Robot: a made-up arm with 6 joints. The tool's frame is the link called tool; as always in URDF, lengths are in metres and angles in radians.
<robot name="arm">
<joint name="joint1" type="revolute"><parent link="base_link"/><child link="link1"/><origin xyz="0.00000 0.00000 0.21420"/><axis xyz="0 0 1"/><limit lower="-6.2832" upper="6.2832"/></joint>
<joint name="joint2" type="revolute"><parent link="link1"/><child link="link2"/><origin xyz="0.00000 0.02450 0.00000"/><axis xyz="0 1 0"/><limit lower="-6.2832" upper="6.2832"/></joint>
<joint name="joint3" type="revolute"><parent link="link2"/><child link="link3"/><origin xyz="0.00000 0.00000 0.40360"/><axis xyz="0 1 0"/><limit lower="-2.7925" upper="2.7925"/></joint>
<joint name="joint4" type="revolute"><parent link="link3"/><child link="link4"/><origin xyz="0.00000 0.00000 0.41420"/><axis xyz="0 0 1"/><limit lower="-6.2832" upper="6.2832"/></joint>
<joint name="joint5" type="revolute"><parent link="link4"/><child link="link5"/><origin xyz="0.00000 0.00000 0.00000"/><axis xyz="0 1 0"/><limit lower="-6.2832" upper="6.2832"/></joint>
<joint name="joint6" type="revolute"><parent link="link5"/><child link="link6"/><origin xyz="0.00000 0.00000 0.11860"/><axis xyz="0 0 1"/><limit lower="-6.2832" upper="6.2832"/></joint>
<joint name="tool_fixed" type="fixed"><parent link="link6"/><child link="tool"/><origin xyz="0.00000 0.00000 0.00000"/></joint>
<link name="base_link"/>
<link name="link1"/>
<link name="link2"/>
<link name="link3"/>
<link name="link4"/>
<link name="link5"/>
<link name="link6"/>
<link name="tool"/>
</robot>
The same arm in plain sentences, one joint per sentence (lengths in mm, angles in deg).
The arm has six revolute joints in a row. What follows holds with every joint at zero, and every direction is one of the base frame's. The first joint lies 214.2 mm along +z from the base frame's origin and rotates about +z, from -360 to 360 deg. The second joint lies 24.5 mm along +y from the first joint and rotates about +y, from -360 to 360 deg. The third joint lies 403.6 mm along +z from the second joint and rotates about +y, from -160 to 160 deg. The fourth joint lies 414.2 mm along +z from the third joint and rotates about +z, from -360 to 360 deg. The fifth joint lies at the same point as the fourth joint and rotates about +y, from -360 to 360 deg. The sixth joint lies 118.6 mm along +z from the fifth joint and rotates about +z, from -360 to 360 deg. The tool frame, which is the frame that the pose is given for, lies at the same point as the sixth joint; its axes are parallel to the base frame's.
